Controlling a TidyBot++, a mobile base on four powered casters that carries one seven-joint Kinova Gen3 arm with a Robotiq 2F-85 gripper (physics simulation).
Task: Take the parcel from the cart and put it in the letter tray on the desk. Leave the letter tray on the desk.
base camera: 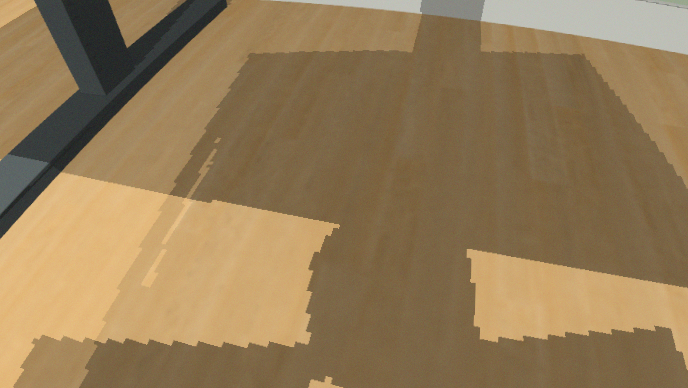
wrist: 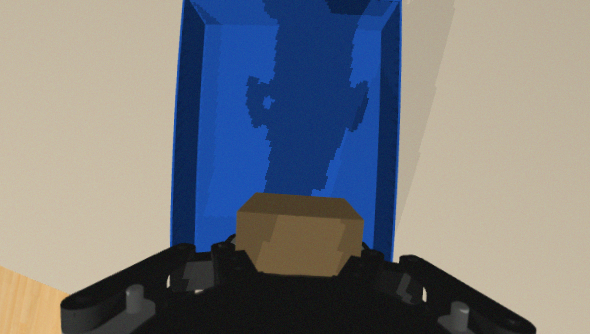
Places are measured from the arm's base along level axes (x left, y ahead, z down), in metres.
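Pixels of known places: gripper, between the fingertips: [wrist: 296,244].
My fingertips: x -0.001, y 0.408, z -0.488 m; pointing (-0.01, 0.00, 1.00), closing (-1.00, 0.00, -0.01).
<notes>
Behind a point stands the place of what it marks.
The parcel [wrist: 300,240] {x -0.001, y 0.427, z -0.539 m} is a brown box with bevelled-looking sides, in the lower middle of the wrist view. My gripper [wrist: 296,244] {x -0.001, y 0.408, z -0.488 m} is shut on the parcel, with a black finger at each side of it. The letter tray [wrist: 225,125] {x 0.103, y 0.513, z -0.326 m} is a blue, open, rectangular box on the beige desk [wrist: 90,125] {x 0.309, y 0.508, z -0.324 m}. The parcel is held above the near part of the tray, between its left and right walls in the view. The gripper's shadow falls on the tray's floor. The tray's near wall is hidden behind the gripper. The cart does not show in either view.
In the base camera view, a dark grey metal leg with a long foot [base camera: 60,120] stands on the wooden floor [base camera: 225,280] {x 0.119, y 0.306, z 0.396 m} at the left. A pale wall [base camera: 575,25] {x -0.464, y 0.842, z 0.377 m} runs along the back. A corner of wooden floor shows past the desk's edge at the wrist view's lower left.
</notes>
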